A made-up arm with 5 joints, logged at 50 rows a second.
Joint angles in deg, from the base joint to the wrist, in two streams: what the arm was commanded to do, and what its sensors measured. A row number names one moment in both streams.
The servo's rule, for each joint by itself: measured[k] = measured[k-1] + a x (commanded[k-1-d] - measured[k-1]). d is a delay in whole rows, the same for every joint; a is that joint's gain. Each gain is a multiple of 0.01, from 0.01 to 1. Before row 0 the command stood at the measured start. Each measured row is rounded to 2 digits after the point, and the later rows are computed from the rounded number. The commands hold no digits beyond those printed.
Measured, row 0:
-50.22, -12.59, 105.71, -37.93, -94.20
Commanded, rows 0 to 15:
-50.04, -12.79, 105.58, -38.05, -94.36
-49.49, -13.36, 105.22, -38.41, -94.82
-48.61, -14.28, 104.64, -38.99, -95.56
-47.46, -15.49, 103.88, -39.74, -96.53
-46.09, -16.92, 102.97, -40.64, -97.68
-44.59, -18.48, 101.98, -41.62, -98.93
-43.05, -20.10, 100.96, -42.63, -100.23
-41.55, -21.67, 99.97, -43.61, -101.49
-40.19, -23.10, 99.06, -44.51, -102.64
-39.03, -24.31, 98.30, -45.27, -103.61
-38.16, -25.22, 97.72, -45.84, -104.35
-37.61, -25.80, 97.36, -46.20, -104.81
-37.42, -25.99, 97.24, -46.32, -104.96
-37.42, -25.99, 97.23, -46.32, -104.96
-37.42, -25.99, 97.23, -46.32, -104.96
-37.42, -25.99, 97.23, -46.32, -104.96
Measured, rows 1 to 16:
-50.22, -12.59, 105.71, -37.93, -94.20
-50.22, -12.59, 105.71, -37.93, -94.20
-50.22, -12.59, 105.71, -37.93, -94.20
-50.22, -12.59, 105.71, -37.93, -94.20
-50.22, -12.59, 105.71, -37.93, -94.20
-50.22, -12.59, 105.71, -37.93, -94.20
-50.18, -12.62, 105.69, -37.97, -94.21
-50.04, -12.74, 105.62, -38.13, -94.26
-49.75, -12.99, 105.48, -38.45, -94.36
-49.29, -13.39, 105.26, -38.93, -94.53
-48.65, -13.95, 104.94, -39.56, -94.78
-47.84, -14.67, 104.53, -40.32, -95.11
-46.88, -15.54, 104.03, -41.17, -95.52
-45.81, -16.52, 103.46, -42.07, -96.00
-44.69, -17.57, 102.84, -42.97, -96.53
-43.56, -18.65, 102.20, -43.82, -97.10
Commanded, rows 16 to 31:
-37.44, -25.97, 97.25, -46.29, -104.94
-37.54, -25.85, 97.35, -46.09, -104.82
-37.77, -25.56, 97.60, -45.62, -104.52
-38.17, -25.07, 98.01, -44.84, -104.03
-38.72, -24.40, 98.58, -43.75, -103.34
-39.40, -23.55, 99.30, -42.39, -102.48
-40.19, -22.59, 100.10, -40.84, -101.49
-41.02, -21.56, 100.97, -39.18, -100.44
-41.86, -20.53, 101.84, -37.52, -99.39
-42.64, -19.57, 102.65, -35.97, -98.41
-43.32, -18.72, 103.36, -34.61, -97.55
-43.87, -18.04, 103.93, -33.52, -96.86
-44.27, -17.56, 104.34, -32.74, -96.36
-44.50, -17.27, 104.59, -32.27, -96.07
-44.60, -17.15, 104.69, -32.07, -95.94
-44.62, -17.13, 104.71, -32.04, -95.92
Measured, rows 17 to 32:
-42.48, -19.70, 101.57, -44.57, -97.68
-41.51, -20.68, 100.98, -45.17, -98.25
-40.69, -21.53, 100.46, -45.60, -98.79
-40.04, -22.24, 100.01, -45.87, -99.28
-39.52, -22.84, 99.62, -46.04, -99.73
-39.10, -23.34, 99.29, -46.14, -100.15
-38.77, -23.76, 99.00, -46.20, -100.53
-38.52, -24.09, 98.77, -46.16, -100.87
-38.37, -24.33, 98.61, -45.96, -101.16
-38.33, -24.45, 98.53, -45.55, -101.39
-38.41, -24.44, 98.54, -44.88, -101.55
-38.61, -24.30, 98.65, -43.96, -101.62
-38.93, -24.03, 98.85, -42.81, -101.61
-39.35, -23.63, 99.15, -41.47, -101.52
-39.85, -23.13, 99.53, -40.01, -101.35
-40.41, -22.56, 99.97, -38.52, -101.11

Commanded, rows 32 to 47:
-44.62, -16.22, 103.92, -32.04, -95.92
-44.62, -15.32, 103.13, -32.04, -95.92
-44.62, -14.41, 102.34, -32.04, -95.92
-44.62, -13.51, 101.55, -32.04, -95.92
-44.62, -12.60, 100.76, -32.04, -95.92
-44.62, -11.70, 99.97, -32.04, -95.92
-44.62, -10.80, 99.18, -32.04, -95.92
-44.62, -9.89, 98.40, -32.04, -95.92
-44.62, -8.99, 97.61, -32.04, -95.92
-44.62, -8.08, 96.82, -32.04, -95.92
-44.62, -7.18, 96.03, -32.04, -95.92
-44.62, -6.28, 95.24, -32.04, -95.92
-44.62, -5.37, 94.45, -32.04, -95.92
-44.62, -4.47, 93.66, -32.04, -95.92
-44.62, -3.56, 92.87, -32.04, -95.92
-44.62, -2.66, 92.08, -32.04, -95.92
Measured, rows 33 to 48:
-40.99, -21.95, 100.44, -37.07, -100.83
-41.57, -21.32, 100.93, -35.76, -100.51
-42.11, -20.72, 101.41, -34.64, -100.18
-42.59, -20.17, 101.86, -33.76, -99.85
-42.99, -19.69, 102.26, -33.13, -99.54
-43.32, -19.28, 102.60, -32.73, -99.25
-43.58, -18.79, 102.78, -32.47, -98.98
-43.79, -18.23, 102.83, -32.31, -98.74
-43.96, -17.62, 102.76, -32.21, -98.51
-44.09, -16.96, 102.59, -32.15, -98.30
-44.20, -16.26, 102.33, -32.11, -98.11
-44.28, -15.53, 102.00, -32.08, -97.93
-44.35, -14.77, 101.61, -32.07, -97.77
-44.40, -13.99, 101.16, -32.06, -97.62
-44.44, -13.19, 100.66, -32.05, -97.48
-44.48, -12.37, 100.12, -32.05, -97.36

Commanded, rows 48 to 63:
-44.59, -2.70, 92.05, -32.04, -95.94
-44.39, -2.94, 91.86, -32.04, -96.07
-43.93, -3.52, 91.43, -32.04, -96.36
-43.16, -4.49, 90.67, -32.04, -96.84
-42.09, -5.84, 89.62, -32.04, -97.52
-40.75, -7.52, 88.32, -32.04, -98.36
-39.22, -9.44, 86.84, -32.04, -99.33
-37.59, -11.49, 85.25, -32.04, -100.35
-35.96, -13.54, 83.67, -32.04, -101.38
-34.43, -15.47, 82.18, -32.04, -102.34
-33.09, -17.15, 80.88, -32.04, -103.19
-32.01, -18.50, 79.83, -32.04, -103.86
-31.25, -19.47, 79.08, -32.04, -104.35
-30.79, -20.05, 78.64, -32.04, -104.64
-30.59, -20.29, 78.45, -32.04, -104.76
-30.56, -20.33, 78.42, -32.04, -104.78
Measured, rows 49 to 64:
-44.51, -11.54, 99.55, -32.05, -97.24
-44.53, -10.70, 98.95, -32.05, -97.13
-44.55, -9.85, 98.32, -32.05, -97.03
-44.56, -8.99, 97.67, -32.05, -96.94
-44.57, -8.12, 97.00, -32.05, -96.86
-44.58, -7.25, 96.31, -32.05, -96.78
-44.58, -6.52, 95.71, -32.05, -96.71
-44.54, -5.95, 95.17, -32.05, -96.66
-44.42, -5.56, 94.65, -32.05, -96.64
-44.17, -5.39, 94.09, -32.05, -96.66
-43.75, -5.46, 93.46, -32.05, -96.73
-43.15, -5.79, 92.74, -32.05, -96.86
-42.36, -6.37, 91.91, -32.05, -97.06
-41.41, -7.19, 90.98, -32.05, -97.32
-40.32, -8.21, 89.96, -32.05, -97.64
-39.14, -9.37, 88.87, -32.05, -98.02

